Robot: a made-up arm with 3 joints. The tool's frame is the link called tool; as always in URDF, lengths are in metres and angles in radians. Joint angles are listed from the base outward.
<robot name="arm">
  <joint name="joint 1" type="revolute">
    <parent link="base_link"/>
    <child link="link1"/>
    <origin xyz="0 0 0.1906" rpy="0 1.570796 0"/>
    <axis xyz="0 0 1"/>
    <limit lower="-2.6" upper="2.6"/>
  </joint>
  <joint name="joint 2" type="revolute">
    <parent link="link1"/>
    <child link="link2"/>
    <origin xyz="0.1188 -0.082 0.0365" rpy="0 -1.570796 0"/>
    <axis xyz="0 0 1"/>
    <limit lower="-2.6" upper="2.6"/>
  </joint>
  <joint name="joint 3" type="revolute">
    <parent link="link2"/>
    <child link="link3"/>
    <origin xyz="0.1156 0.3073 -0.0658" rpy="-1.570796 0 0"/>
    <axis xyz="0 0 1"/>
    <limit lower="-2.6" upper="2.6"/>
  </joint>
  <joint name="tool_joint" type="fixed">
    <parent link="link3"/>
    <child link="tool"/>
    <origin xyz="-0.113 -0.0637 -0.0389" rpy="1.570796 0 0"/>
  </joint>
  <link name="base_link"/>
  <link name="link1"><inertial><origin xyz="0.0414 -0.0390 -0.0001"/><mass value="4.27"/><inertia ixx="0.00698" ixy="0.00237" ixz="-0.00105" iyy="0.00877" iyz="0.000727" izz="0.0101"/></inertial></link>
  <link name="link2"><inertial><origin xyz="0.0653 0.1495 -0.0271"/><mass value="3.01"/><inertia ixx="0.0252" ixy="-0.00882" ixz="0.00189" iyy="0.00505" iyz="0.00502" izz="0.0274"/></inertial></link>
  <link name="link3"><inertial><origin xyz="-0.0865 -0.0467 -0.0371"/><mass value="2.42"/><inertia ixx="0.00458" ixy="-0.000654" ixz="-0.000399" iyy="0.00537" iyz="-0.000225" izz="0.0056"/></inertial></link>
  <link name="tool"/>
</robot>
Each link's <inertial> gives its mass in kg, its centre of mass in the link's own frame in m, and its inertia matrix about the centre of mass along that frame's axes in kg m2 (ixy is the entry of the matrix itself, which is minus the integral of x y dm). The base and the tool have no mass. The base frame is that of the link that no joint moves.
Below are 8 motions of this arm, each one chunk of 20 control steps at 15 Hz.
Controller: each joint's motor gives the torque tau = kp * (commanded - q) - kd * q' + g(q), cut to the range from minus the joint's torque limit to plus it. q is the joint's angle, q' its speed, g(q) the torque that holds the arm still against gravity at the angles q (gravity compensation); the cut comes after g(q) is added. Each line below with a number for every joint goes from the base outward.
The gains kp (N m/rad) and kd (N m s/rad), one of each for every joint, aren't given. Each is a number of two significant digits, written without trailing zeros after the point. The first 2 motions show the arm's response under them.
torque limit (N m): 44 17 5.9
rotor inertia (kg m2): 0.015 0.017 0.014
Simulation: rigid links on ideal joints. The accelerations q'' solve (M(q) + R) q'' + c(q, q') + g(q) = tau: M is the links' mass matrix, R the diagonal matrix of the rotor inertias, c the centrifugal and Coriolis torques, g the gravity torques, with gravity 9.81 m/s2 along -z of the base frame. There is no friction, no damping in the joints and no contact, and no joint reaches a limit. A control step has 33 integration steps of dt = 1/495 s. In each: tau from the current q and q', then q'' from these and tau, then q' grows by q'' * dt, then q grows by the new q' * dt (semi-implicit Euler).
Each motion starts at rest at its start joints. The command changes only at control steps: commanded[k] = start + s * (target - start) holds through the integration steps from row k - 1 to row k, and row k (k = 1, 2, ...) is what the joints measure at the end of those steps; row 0 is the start. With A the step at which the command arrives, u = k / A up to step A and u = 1 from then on. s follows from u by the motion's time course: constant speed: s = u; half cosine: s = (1 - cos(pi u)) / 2; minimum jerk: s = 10 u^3 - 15 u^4 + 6 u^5; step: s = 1 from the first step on.
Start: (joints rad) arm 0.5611 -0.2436 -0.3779
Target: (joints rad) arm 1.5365 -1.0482 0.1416
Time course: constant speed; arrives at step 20
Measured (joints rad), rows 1 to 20:
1: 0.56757 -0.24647 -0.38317
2: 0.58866 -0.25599 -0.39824
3: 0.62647 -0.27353 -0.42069
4: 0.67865 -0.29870 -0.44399
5: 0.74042 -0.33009 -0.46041
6: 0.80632 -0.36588 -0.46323
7: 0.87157 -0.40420 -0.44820
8: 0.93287 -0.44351 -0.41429
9: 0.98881 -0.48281 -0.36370
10: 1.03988 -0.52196 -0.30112
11: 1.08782 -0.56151 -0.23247
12: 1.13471 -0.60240 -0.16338
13: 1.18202 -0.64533 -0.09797
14: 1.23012 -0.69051 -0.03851
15: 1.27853 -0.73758 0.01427
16: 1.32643 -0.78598 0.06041
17: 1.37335 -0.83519 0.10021
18: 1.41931 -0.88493 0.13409
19: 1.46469 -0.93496 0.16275
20: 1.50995 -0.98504 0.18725
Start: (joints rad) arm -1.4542 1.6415 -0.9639
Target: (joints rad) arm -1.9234 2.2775 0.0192
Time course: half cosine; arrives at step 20
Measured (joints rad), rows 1 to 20:
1: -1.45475 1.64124 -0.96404
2: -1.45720 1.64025 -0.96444
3: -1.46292 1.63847 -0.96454
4: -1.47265 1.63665 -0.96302
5: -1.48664 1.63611 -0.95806
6: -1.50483 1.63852 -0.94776
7: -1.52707 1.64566 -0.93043
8: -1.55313 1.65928 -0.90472
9: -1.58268 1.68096 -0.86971
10: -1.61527 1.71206 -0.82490
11: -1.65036 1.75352 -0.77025
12: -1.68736 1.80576 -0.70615
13: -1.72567 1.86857 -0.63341
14: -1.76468 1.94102 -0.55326
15: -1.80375 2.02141 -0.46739
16: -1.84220 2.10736 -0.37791
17: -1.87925 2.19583 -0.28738
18: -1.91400 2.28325 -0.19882
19: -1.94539 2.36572 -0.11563
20: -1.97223 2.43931 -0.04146
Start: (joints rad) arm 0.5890 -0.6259 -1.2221
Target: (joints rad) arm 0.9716 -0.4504 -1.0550
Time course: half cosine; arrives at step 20
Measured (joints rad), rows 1 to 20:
1: 0.58932 -0.62603 -1.22226
2: 0.59099 -0.62667 -1.22306
3: 0.59540 -0.62822 -1.22504
4: 0.60377 -0.63083 -1.22848
5: 0.61678 -0.63425 -1.23326
6: 0.63450 -0.63780 -1.23885
7: 0.65649 -0.64057 -1.24446
8: 0.68198 -0.64151 -1.24918
9: 0.71010 -0.63967 -1.25215
10: 0.74001 -0.63430 -1.25261
11: 0.77100 -0.62495 -1.24995
12: 0.80246 -0.61145 -1.24372
13: 0.83382 -0.59388 -1.23360
14: 0.86449 -0.57259 -1.21937
15: 0.89384 -0.54809 -1.20095
16: 0.92117 -0.52107 -1.17838
17: 0.94575 -0.49236 -1.15185
18: 0.96681 -0.46291 -1.12181
19: 0.98363 -0.43378 -1.08893
20: 0.99554 -0.40604 -1.05421

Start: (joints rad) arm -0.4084 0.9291 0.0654
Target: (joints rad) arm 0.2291 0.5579 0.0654
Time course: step
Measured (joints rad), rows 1 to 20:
1: -0.31007 0.94462 0.01280
2: -0.09979 0.96786 -0.09483
3: 0.11378 0.96628 -0.20685
4: 0.26432 0.92144 -0.29406
5: 0.34056 0.83684 -0.33733
6: 0.36158 0.72876 -0.32881
7: 0.34998 0.61452 -0.27403
8: 0.32224 0.50724 -0.18658
9: 0.28918 0.41510 -0.08179
10: 0.25789 0.34201 0.02681
11: 0.23293 0.28891 0.12882
12: 0.21660 0.25498 0.21723
13: 0.20924 0.23861 0.28815
14: 0.20958 0.23802 0.34012
15: 0.21545 0.25129 0.37328
16: 0.22436 0.27641 0.38865
17: 0.23407 0.31115 0.38771
18: 0.24281 0.35315 0.37222
19: 0.24934 0.39993 0.34414
20: 0.25295 0.44905 0.30567

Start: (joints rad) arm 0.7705 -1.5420 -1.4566
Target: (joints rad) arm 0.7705 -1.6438 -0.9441
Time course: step
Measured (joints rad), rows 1 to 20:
1: 0.77341 -1.55132 -1.42881
2: 0.77884 -1.57236 -1.36004
3: 0.78327 -1.59683 -1.26867
4: 0.78467 -1.61901 -1.16994
5: 0.78249 -1.63606 -1.07473
6: 0.77736 -1.64760 -0.98985
7: 0.77072 -1.65467 -0.91900
8: 0.76421 -1.65879 -0.86380
9: 0.75916 -1.66126 -0.82456
10: 0.75628 -1.66286 -0.80076
11: 0.75565 -1.66385 -0.79126
12: 0.75688 -1.66414 -0.79436
13: 0.75935 -1.66351 -0.80791
14: 0.76242 -1.66178 -0.82939
15: 0.76559 -1.65893 -0.85603
16: 0.76850 -1.65513 -0.88501
17: 0.77096 -1.65072 -0.91370
18: 0.77290 -1.64611 -0.93985
19: 0.77431 -1.64175 -0.96172
20: 0.77520 -1.63799 -0.97821

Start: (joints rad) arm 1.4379 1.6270 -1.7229
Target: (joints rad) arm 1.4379 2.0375 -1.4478
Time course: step
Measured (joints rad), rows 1 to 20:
1: 1.45932 1.65242 -1.71355
2: 1.48907 1.70078 -1.70366
3: 1.50258 1.75068 -1.70284
4: 1.49947 1.79821 -1.70592
5: 1.48762 1.84569 -1.70391
6: 1.47324 1.89461 -1.69072
7: 1.45916 1.94435 -1.66435
8: 1.44614 1.99328 -1.62572
9: 1.43427 2.03964 -1.57732
10: 1.42359 2.08202 -1.52247
11: 1.41417 2.11935 -1.46474
12: 1.40614 2.15079 -1.40766
13: 1.39963 2.17576 -1.35445
14: 1.39476 2.19387 -1.30782
15: 1.39162 2.20500 -1.26986
16: 1.39027 2.20923 -1.24202
17: 1.39073 2.20696 -1.22504
18: 1.39295 2.19880 -1.21908
19: 1.39682 2.18558 -1.22368
20: 1.40215 2.16825 -1.23797

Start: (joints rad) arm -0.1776 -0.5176 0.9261
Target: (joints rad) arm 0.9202 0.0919 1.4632
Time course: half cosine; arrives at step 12
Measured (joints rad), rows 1 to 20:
1: -0.17403 -0.51860 0.92538
2: -0.15668 -0.52274 0.92341
3: -0.11363 -0.53065 0.92309
4: -0.03783 -0.53917 0.93199
5: 0.07022 -0.54149 0.96013
6: 0.20337 -0.52925 1.01616
7: 0.35083 -0.49566 1.10394
8: 0.50143 -0.43800 1.22128
9: 0.64528 -0.35838 1.36028
10: 0.77406 -0.26262 1.50826
11: 0.88060 -0.15802 1.64840
12: 0.95867 -0.05134 1.76116
13: 1.00526 0.05185 1.82895
14: 1.02296 0.14694 1.84329
15: 1.01829 0.23007 1.80690
16: 0.99895 0.29818 1.73023
17: 0.97241 0.34946 1.62687
18: 0.94513 0.38347 1.51025
19: 0.92204 0.40103 1.39210
20: 0.90607 0.40390 1.28228

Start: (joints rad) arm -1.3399 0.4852 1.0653
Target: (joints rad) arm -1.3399 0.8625 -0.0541
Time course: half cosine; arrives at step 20
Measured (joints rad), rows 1 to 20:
1: -1.33989 0.48521 1.06505
2: -1.33986 0.48530 1.06368
3: -1.33977 0.48564 1.05971
4: -1.33959 0.48650 1.05135
5: -1.33930 0.48830 1.03677
6: -1.33885 0.49161 1.01431
7: -1.33819 0.49706 0.98267
8: -1.33727 0.50537 0.94099
9: -1.33602 0.51728 0.88892
10: -1.33441 0.53349 0.82664
11: -1.33242 0.55460 0.75479
12: -1.33016 0.58099 0.67440
13: -1.32779 0.61281 0.58686
14: -1.32561 0.64984 0.49378
15: -1.32401 0.69145 0.39702
16: -1.32348 0.73661 0.29863
17: -1.32450 0.78385 0.20087
18: -1.32745 0.83139 0.10621
19: -1.33248 0.87722 0.01731
20: -1.33934 0.91933 -0.06297

